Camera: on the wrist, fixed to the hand. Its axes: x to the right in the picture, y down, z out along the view.
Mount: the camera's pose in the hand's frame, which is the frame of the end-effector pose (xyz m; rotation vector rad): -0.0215 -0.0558 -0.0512 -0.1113 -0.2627 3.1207
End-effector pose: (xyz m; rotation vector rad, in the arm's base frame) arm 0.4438 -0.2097 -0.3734 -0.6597 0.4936 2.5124
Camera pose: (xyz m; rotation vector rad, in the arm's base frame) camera 0.5086 -0.1953 -0.4157 -0.5109 -0.3881 -0.5683
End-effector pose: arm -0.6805 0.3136 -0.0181 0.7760 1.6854 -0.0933
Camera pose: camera -0.7522 0.2846 -0.0036 2.0520 -1.1107 1.7400
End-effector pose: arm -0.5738 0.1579 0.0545 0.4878 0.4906 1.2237
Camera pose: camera -0.5678 0.1269 -0.0176 -0.5862 0.7314 -1.7930
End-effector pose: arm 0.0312 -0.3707 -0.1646 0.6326 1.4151 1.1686
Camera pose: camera 0.0007 -0.4250 -0.2128 -1.5494 0.8235 -1.4037
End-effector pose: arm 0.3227 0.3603 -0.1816 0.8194 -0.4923 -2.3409
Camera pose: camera 0.3465 0.4088 -0.2389 -0.5601 -0.6311 0.5521
